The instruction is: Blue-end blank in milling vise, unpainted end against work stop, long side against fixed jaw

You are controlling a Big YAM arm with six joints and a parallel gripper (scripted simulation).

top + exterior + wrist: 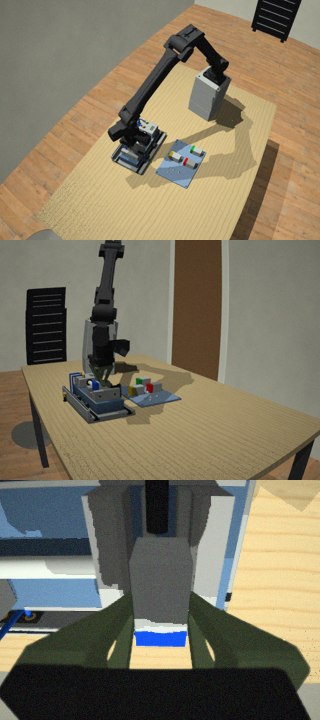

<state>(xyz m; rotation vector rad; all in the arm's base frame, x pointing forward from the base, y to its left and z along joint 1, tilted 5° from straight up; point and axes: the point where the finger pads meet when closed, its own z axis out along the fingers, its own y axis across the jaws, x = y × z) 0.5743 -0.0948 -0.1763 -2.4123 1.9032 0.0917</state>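
The fixed jaw lies 3 cm ahead of my hand, 1 cm to the left of it and 4 cm below it. The rest, counted from my hand: light blue plate (15 cm behind, 22 cm to the left, 11 cm below); then yellow-ended blank (15 cm behind, 18 cm to the left, 9 cm below); then black work stop rod (1 cm behind, 5 cm to the left, 3 cm below).
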